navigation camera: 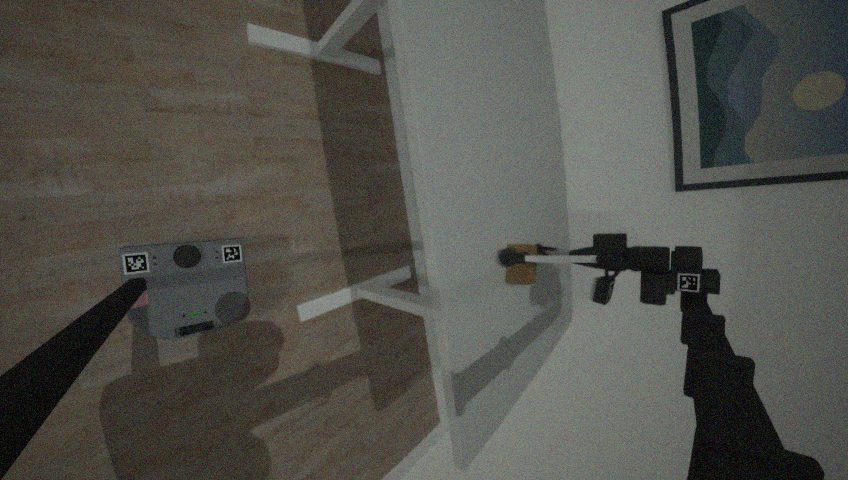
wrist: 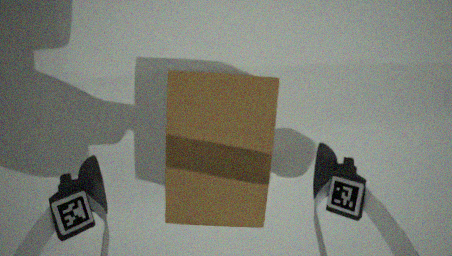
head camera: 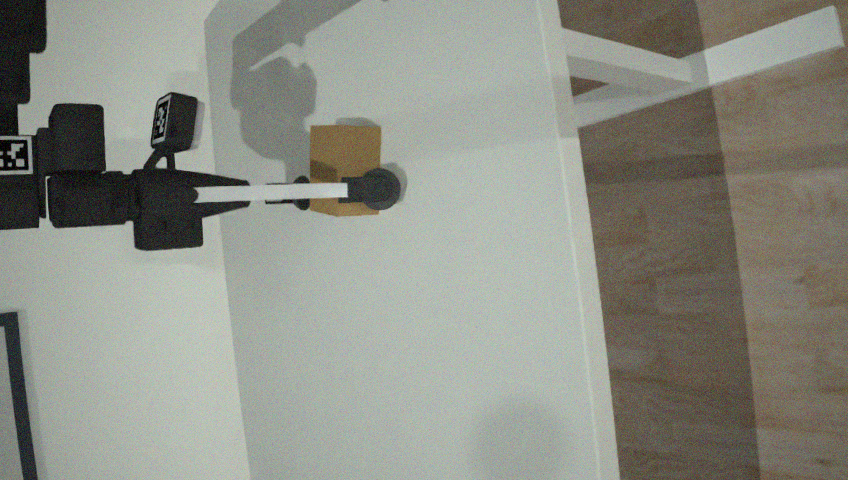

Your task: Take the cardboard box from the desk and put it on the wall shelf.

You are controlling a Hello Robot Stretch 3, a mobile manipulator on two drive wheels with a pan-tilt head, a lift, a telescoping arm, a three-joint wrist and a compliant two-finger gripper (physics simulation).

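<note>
The brown cardboard box (head camera: pixel 345 145) (navigation camera: pixel 520 274) (wrist: pixel 220 110) stands upright on the white desk (head camera: pixel 416 309) (navigation camera: pixel 487 118) (wrist: pixel 380 100). My gripper (head camera: pixel 341 190) (navigation camera: pixel 527 253) (wrist: pixel 210 170) is open above the desk. In the head view the near finger overlaps the box's lower part. In the wrist view the box lies between the lines of the two fingers, with a gap on each side; a dark shadow band crosses its top. The head view partly hides the far finger. The wall shelf does not show in these views.
A framed picture (head camera: pixel 22 404) (navigation camera: pixel 674 118) hangs on the wall behind the desk. My wheeled base (navigation camera: pixel 196 291) stands on the wood floor in front of the desk, near its white legs (navigation camera: pixel 324 303). My arm (navigation camera: pixel 720 392) reaches over along the wall side.
</note>
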